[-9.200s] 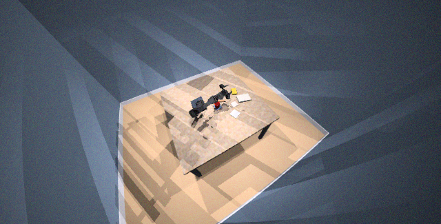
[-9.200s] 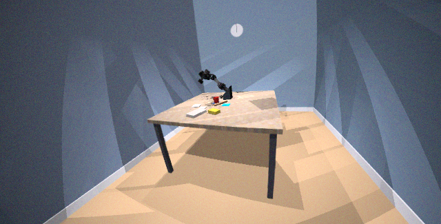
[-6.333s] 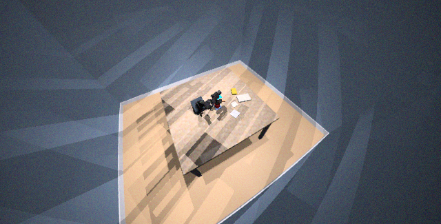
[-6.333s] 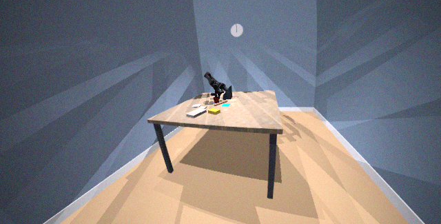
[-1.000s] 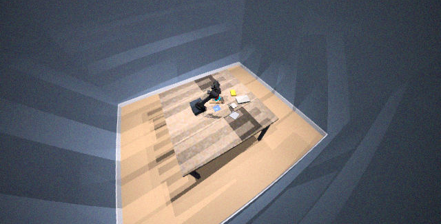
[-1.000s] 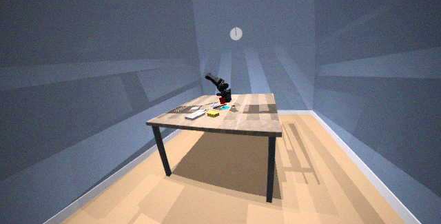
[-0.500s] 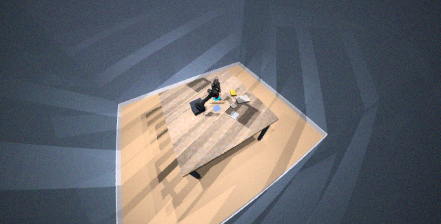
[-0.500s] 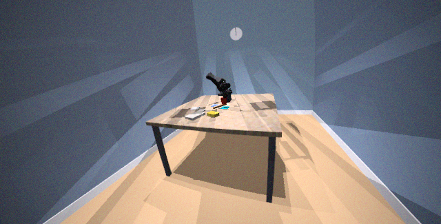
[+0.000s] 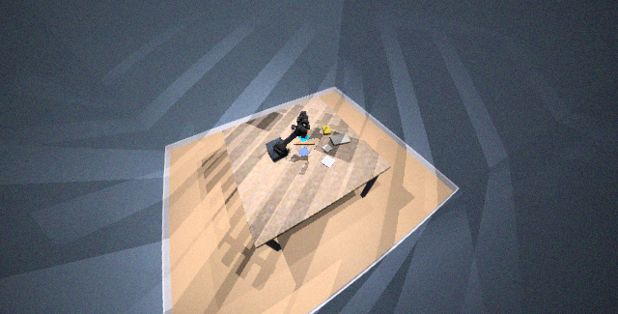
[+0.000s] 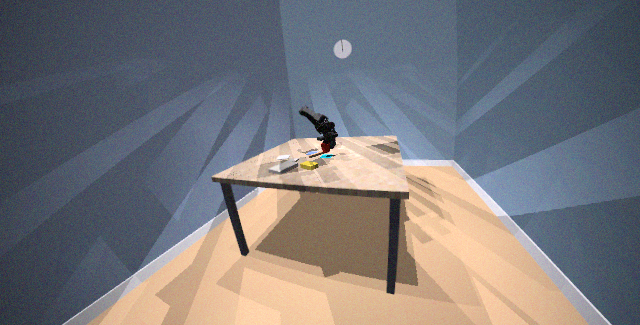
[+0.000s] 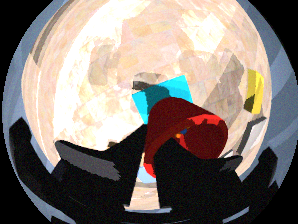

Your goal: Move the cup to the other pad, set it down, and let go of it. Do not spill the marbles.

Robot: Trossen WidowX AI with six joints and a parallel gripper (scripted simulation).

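The cyan pad lies 8 cm below my gripper tip, 2 cm to the right of it and 2 cm ahead of it. Round my gripper tip: brown stick (9 cm to the right, 7 cm below, 4 cm behind); blue pad (17 cm to the right, 10 cm behind, 8 cm below); red cup (2 cm to the right, 2 cm ahead).
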